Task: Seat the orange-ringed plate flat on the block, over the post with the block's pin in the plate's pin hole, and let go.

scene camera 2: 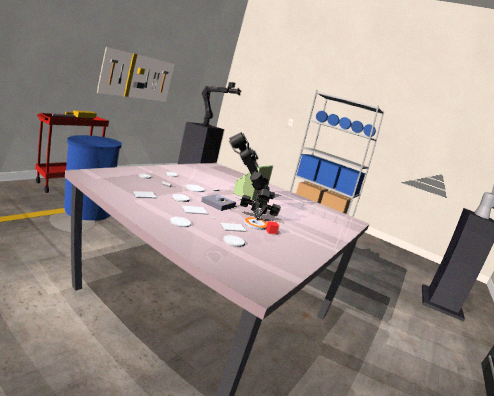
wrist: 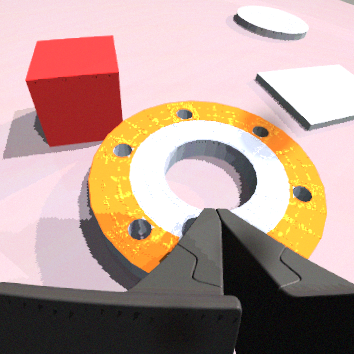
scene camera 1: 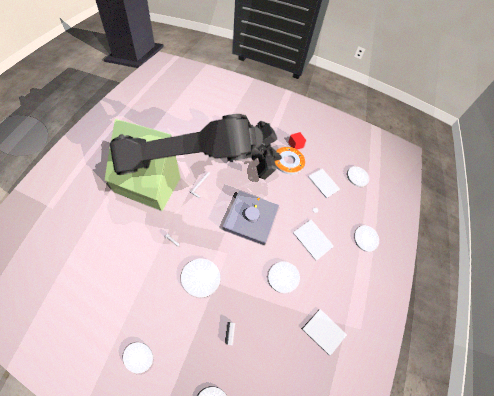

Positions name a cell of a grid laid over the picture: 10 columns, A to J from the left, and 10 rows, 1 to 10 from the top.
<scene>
My gripper (scene camera 1: F5) is shut, holding nothing. Also in view: an orange-ringed plate (wrist: D6). A red cube (wrist: C3) rests on the table.
My gripper also shows in the wrist view (wrist: G7).
</scene>
